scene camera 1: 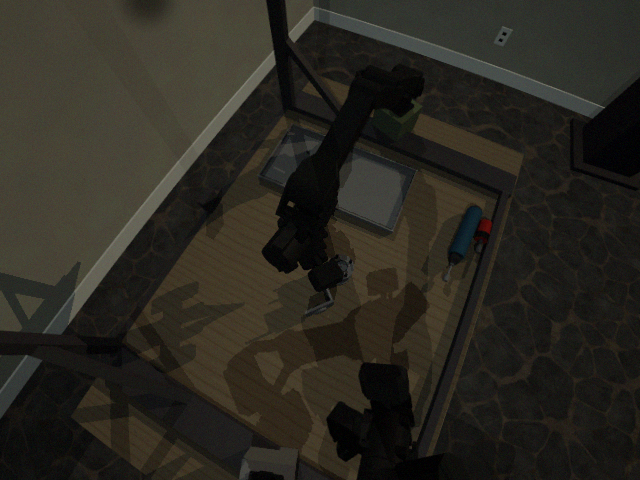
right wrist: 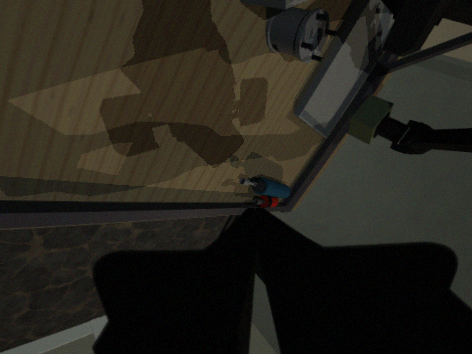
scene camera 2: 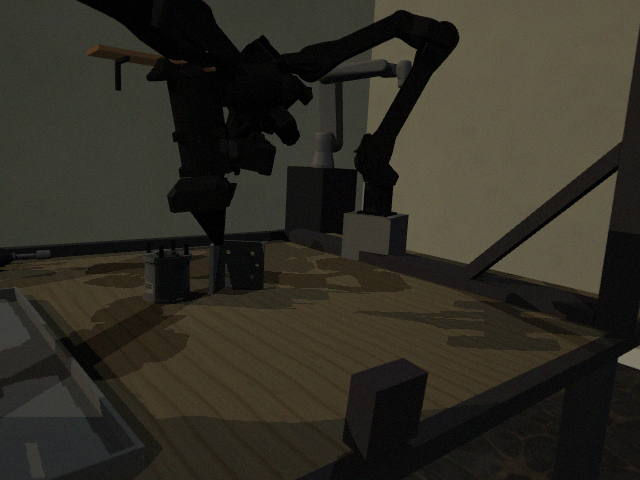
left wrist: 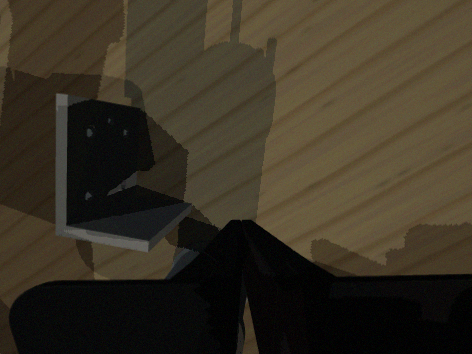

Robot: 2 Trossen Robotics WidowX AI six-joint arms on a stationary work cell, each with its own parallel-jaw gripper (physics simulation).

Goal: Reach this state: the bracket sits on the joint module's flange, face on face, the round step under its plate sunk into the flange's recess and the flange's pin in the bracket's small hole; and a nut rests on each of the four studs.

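Places are measured from the left arm's base along level axes (x left, y back, z up), in centimetres.
Pixels of known places: left gripper, fingertip midpoint: (scene camera 1: 308, 267) (scene camera 2: 219, 244) (left wrist: 240, 230); right gripper, fingertip midpoint: (right wrist: 254, 216); left arm's base, origin of the base link: (scene camera 1: 399, 106) (right wrist: 381, 125); right arm's base, origin of the base link: (scene camera 2: 376, 213).
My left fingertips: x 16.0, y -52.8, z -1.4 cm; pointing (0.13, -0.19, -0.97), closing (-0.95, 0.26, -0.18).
Observation:
Ahead of a thing's pixels: the offset from my left fingertips to its middle.
The joint module {dx +4.9, dy +6.0, dz -4.3 cm} (scene camera 1: 346, 267) (scene camera 2: 168, 279) (right wrist: 287, 32) stands upright on the table, its flange and dark studs facing up. No bracket lies on the flange and no nuts show on the studs. The L-shaped bracket {dx +6.2, dy -3.8, dz -4.5 cm} (scene camera 1: 320, 308) (scene camera 2: 248, 266) (left wrist: 105, 150) stands on its edges on the table beside the module, one plate showing small holes. My left gripper (scene camera 2: 217, 242) (left wrist: 240, 230) is shut and empty, its tips close to the bracket's upper edge in scene camera 2. My right gripper (right wrist: 254, 216) is shut and empty, high near the table's edge. Loose nuts cannot be made out clearly.
A shallow grey tray {dx -16.0, dy +27.2, dz -7.2 cm} (scene camera 1: 364, 222) (scene camera 2: 77, 372) (right wrist: 312, 126) lies behind the module in scene camera 1, partly hidden by the left arm; a small dark speck lies in it. A blue screwdriver {dx +22.7, dy +34.4, dz -6.0 cm} (scene camera 1: 466, 232) (right wrist: 272, 187) and a red-black tool {dx +25.8, dy +39.9, dz -6.3 cm} (scene camera 1: 483, 232) (right wrist: 267, 201) lie by the table's side rail.

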